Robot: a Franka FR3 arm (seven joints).
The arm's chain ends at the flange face. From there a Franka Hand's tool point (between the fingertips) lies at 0.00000 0.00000 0.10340 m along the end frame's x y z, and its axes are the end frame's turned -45 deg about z.
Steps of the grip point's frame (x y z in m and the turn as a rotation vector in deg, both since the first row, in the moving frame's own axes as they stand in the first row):
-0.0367 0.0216 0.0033 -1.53 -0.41 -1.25
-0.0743 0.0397 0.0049 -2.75 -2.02 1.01
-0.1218 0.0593 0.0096 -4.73 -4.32 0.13
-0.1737 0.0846 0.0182 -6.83 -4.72 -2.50
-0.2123 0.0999 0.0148 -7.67 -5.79 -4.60
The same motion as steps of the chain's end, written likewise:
-0.0121 0.0388 0.0033 -1.37 0.79 -1.25
-0.0253 0.0745 0.0051 -3.37 0.52 1.01
-0.0447 0.1165 0.0102 -6.40 0.29 0.13
-0.0660 0.1680 0.0193 -8.17 1.49 -2.50
-0.0826 0.2038 0.0163 -9.52 1.33 -4.60

